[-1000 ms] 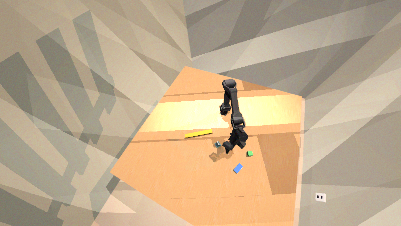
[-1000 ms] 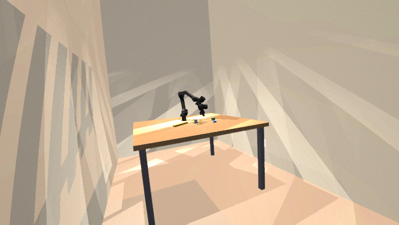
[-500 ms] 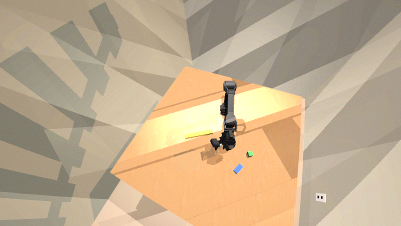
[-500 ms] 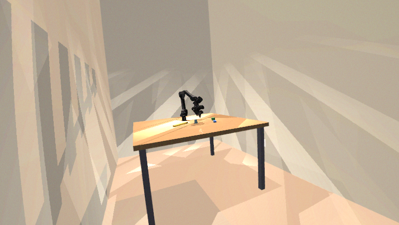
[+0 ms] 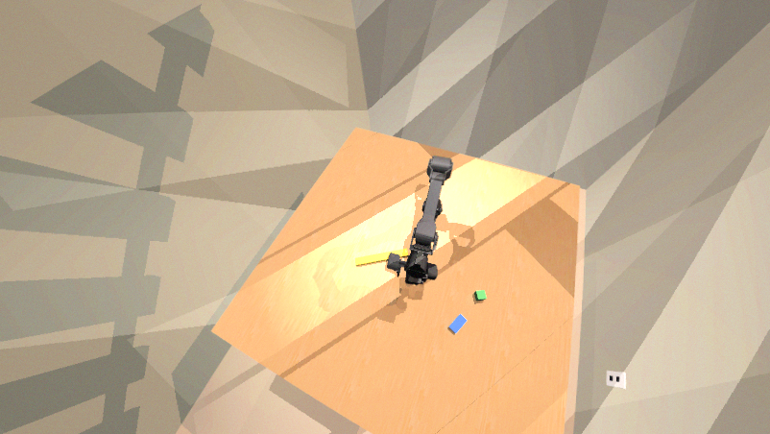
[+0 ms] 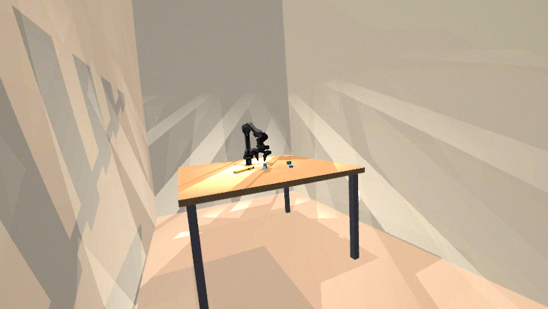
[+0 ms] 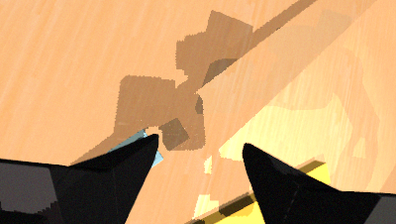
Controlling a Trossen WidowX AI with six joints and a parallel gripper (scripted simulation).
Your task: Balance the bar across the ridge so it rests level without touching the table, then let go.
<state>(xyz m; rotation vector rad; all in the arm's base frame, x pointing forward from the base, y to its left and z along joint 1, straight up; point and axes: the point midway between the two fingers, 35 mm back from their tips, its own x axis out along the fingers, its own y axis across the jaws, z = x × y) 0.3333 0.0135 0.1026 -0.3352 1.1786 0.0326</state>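
Right now the yellow bar is 60 mm behind my gripper tip, 140 mm to the right of it and 60 mm below it. Round my gripper tip: green cube 60 mm behind, 290 mm to the left, 50 mm below; then flat blue block 70 mm ahead, 240 mm to the left, 60 mm below.
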